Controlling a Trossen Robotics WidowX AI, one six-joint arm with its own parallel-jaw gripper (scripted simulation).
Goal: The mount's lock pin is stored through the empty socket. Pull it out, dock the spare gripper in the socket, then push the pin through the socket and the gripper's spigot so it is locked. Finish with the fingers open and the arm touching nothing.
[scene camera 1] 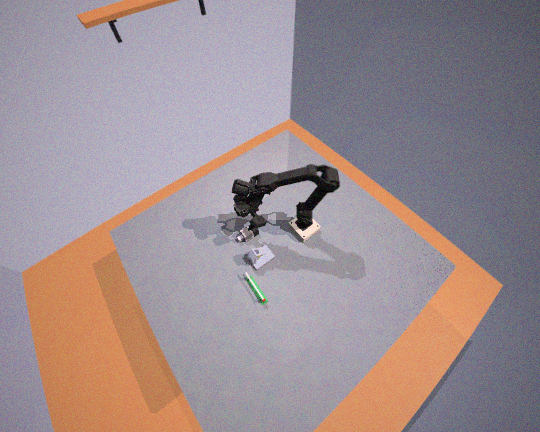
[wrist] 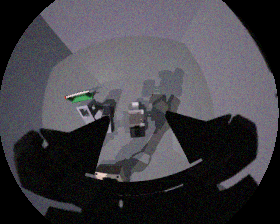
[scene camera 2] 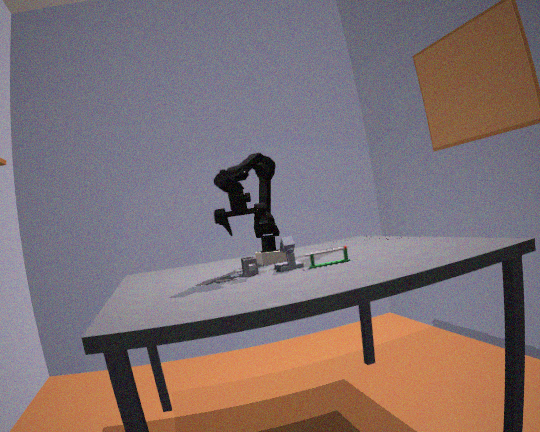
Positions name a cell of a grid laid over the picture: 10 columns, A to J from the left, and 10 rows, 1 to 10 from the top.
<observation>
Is my gripper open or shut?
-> Open.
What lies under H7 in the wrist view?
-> My gripper.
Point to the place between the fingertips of my gripper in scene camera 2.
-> At E6
</observation>
